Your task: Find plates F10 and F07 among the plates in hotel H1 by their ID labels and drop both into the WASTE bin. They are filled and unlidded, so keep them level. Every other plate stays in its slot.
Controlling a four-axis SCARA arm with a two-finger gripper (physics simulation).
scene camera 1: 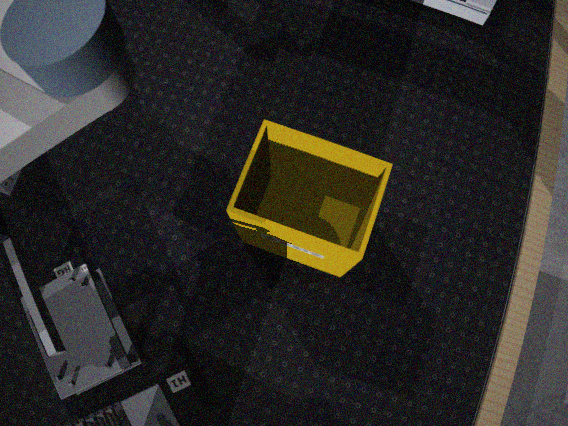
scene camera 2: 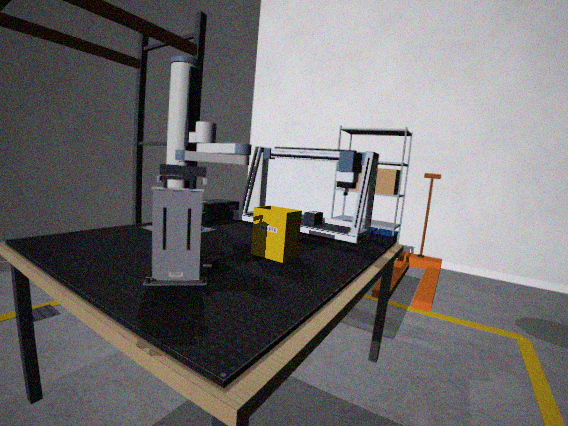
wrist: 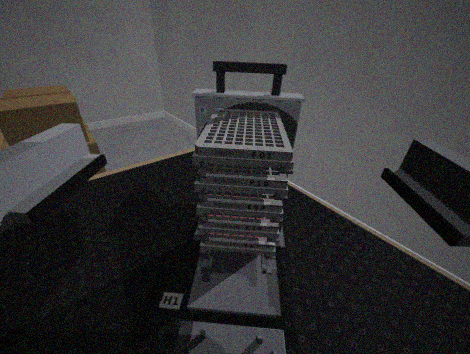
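Hotel H1 stands in front of my gripper, with a stack of plates facing the wrist camera. The gripper is open and empty, its fingers wide apart on either side of the stack's upper part in the wrist view. The top plate has dark wells and a label starting with F0; its last digit is unclear. Lower labels are too blurred to read surely. Red shows in two lower plates. The yellow WASTE bin stands upright, open at the top. Part of H1 shows in scene camera 1.
A grey nest lies beside the H1 label, with pale bars over it. The arm's blue-capped link is at upper left. A gantry frame stands behind the bin. The hotel has a black handle on top.
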